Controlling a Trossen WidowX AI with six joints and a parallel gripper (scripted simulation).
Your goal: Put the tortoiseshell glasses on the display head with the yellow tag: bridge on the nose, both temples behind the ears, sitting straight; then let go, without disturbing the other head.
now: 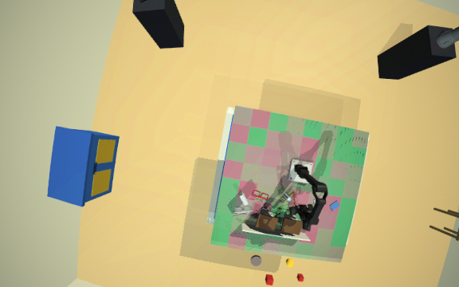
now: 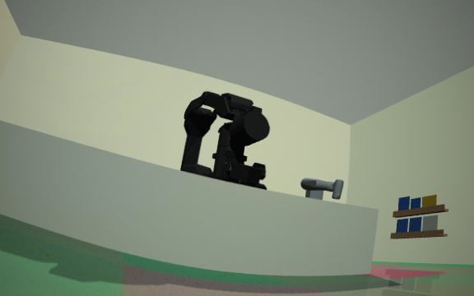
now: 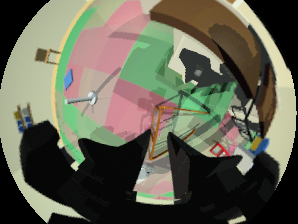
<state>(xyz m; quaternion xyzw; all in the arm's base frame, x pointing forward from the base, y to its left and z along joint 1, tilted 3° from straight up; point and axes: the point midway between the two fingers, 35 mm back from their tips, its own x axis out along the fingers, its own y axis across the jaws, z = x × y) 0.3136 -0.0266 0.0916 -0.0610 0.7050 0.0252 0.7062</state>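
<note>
Right now my gripper tip is 50 mm short of the blue block, 400 mm to the right of it and 70 mm above it. The rest, counted from my gripper tip: display head: 150 mm ahead, 40 mm to the right, 20 mm below; white base: 250 mm ahead, 180 mm to the right, 20 mm below.
</note>
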